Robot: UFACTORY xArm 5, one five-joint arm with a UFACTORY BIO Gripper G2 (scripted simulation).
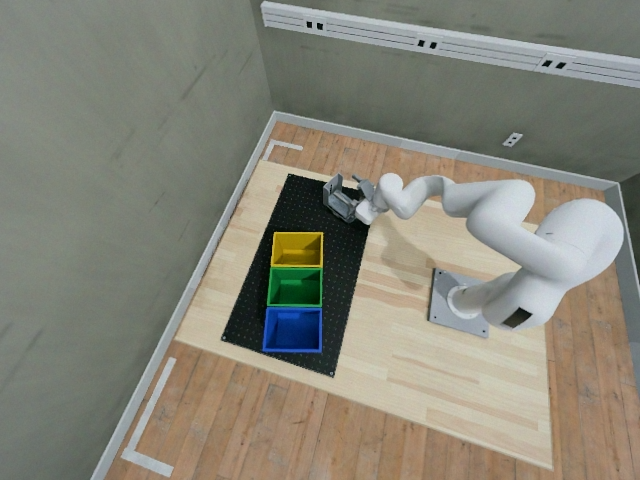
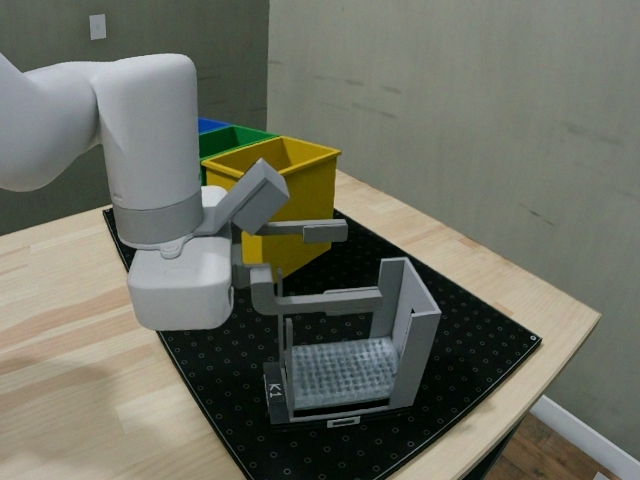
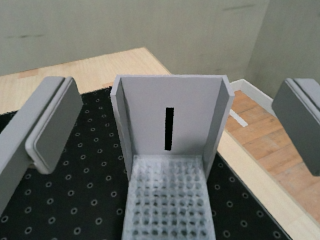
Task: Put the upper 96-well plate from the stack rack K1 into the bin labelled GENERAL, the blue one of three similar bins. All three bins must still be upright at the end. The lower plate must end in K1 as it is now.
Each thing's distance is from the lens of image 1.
green returns bin [image 1: 288,287]: 0.98 m
yellow recycle bin [image 1: 290,249]: 1.02 m
